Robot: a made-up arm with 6 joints. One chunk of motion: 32 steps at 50 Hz.
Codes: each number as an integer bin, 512 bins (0 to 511) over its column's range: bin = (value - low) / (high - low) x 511, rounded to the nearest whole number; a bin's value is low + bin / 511 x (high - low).
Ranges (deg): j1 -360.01..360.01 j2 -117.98..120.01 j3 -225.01..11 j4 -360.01..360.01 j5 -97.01..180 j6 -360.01..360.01
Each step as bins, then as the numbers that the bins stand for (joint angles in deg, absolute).
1 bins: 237 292 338 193 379 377
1 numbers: -26.07 18.01 -68.90 -88.07 108.44 171.20
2 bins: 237 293 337 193 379 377
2 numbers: -26.07 18.48 -69.36 -88.07 108.44 171.20
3 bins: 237 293 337 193 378 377
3 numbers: -26.07 18.48 -69.36 -88.07 107.90 171.20
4 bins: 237 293 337 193 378 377
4 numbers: -26.07 18.48 -69.36 -88.07 107.90 171.20
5 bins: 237 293 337 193 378 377
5 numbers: -26.07 18.48 -69.36 -88.07 107.90 171.20
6 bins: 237 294 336 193 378 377
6 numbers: -26.07 18.95 -69.83 -88.07 107.90 171.20
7 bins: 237 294 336 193 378 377
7 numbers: -26.07 18.95 -69.83 -88.07 107.90 171.20
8 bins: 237 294 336 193 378 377
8 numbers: -26.07 18.95 -69.83 -88.07 107.90 171.20
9 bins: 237 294 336 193 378 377
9 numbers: -26.07 18.95 -69.83 -88.07 107.90 171.20
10 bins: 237 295 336 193 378 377
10 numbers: -26.07 19.41 -69.83 -88.07 107.90 171.20
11 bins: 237 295 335 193 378 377
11 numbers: -26.07 19.41 -70.29 -88.07 107.90 171.20
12 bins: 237 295 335 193 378 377
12 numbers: -26.07 19.41 -70.29 -88.07 107.90 171.20
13 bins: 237 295 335 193 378 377
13 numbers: -26.07 19.41 -70.29 -88.07 107.90 171.20
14 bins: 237 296 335 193 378 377
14 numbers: -26.07 19.88 -70.29 -88.07 107.90 171.20
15 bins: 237 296 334 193 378 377
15 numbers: -26.07 19.88 -70.75 -88.07 107.90 171.20
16 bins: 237 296 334 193 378 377
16 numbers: -26.07 19.88 -70.75 -88.07 107.90 171.20
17 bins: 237 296 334 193 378 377
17 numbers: -26.07 19.88 -70.75 -88.07 107.90 171.20
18 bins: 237 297 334 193 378 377
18 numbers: -26.07 20.34 -70.75 -88.07 107.90 171.20
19 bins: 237 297 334 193 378 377
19 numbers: -26.07 20.34 -70.75 -88.07 107.90 171.20
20 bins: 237 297 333 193 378 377
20 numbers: -26.07 20.34 -71.21 -88.07 107.90 171.20
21 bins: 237 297 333 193 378 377
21 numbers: -26.07 20.34 -71.21 -88.07 107.90 171.20
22 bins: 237 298 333 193 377 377
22 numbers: -26.07 20.81 -71.21 -88.07 107.36 171.20
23 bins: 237 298 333 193 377 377
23 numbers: -26.07 20.81 -71.21 -88.07 107.36 171.20
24 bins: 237 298 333 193 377 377
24 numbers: -26.07 20.81 -71.21 -88.07 107.36 171.20
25 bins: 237 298 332 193 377 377
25 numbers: -26.07 20.81 -71.67 -88.07 107.36 171.20
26 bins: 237 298 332 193 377 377
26 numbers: -26.07 20.81 -71.67 -88.07 107.36 171.20
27 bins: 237 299 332 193 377 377
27 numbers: -26.07 21.27 -71.67 -88.07 107.36 171.20
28 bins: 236 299 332 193 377 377
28 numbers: -27.48 21.27 -71.67 -88.07 107.36 171.20
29 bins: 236 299 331 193 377 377
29 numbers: -27.48 21.27 -72.13 -88.07 107.36 171.20
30 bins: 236 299 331 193 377 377
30 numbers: -27.48 21.27 -72.13 -88.07 107.36 171.20
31 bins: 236 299 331 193 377 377
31 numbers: -27.48 21.27 -72.13 -88.07 107.36 171.20
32 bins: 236 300 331 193 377 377
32 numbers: -27.48 21.74 -72.13 -88.07 107.36 171.20
